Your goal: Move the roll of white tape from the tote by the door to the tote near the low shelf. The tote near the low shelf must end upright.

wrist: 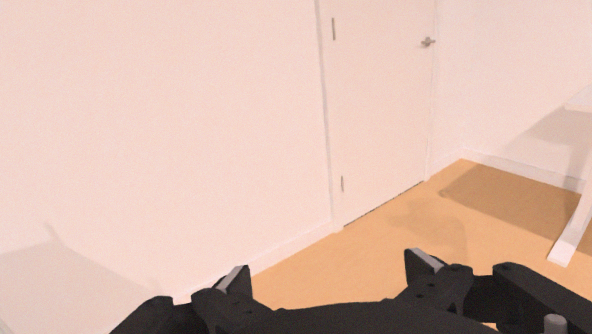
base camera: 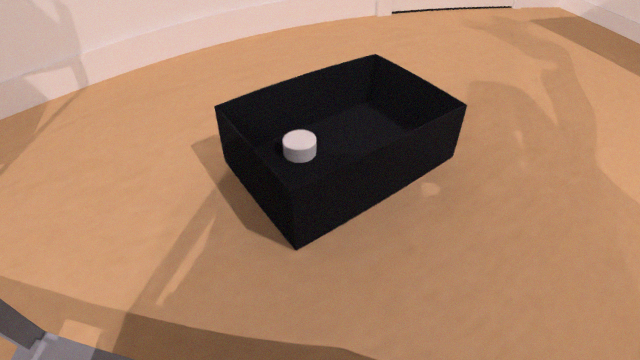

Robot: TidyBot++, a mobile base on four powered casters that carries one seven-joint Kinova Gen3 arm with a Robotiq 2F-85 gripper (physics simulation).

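Observation:
A black open-topped tote stands upright on the floor in the base camera view. The roll of white tape lies flat inside it, toward the tote's left end. My gripper is open at the bottom of the wrist view, its two fingertips wide apart with nothing between them. The gripper does not show in the base camera view, and the tote and tape do not show in the wrist view. The tote near the low shelf does not show in either view.
A white door with a handle stands in the wall ahead. A white table leg stands on the floor at the right of the wrist view. The wall's baseboard runs behind the tote. Part of a grey structure shows at the lower left.

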